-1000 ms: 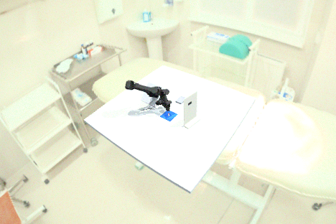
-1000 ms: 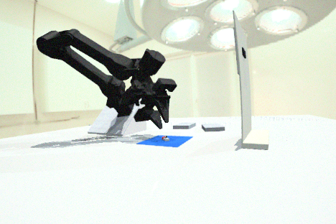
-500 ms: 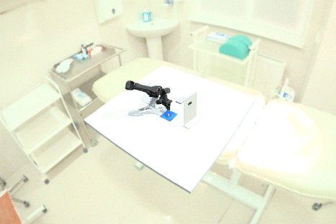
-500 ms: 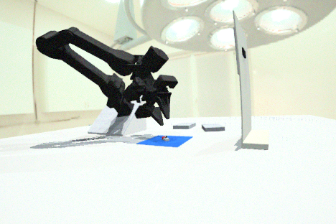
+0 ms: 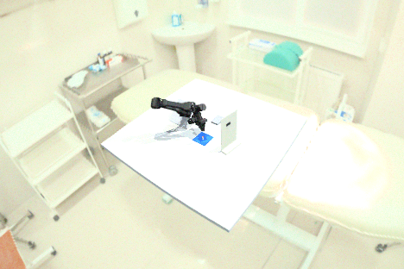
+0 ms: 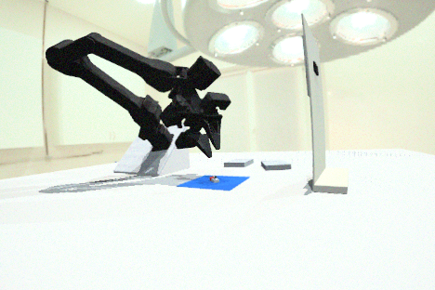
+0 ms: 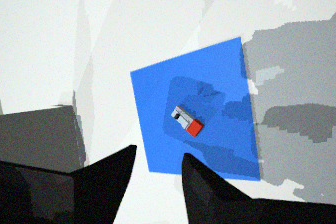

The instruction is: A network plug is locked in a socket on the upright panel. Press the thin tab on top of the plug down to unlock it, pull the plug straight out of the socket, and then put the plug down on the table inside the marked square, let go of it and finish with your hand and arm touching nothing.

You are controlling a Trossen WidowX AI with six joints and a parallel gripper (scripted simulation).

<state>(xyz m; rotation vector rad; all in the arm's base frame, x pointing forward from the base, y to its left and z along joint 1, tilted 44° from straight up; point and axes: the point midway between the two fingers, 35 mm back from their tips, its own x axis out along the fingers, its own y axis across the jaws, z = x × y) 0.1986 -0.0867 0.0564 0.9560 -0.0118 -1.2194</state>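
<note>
Now: the network plug 1 cm to the right of my gripper tip and 5 cm below it. Also, from my gripper tip: upright grey panel: 23 cm ahead, 7 cm above; blue marked square: 1 cm ahead, 2 cm to the right, 6 cm below.
</note>
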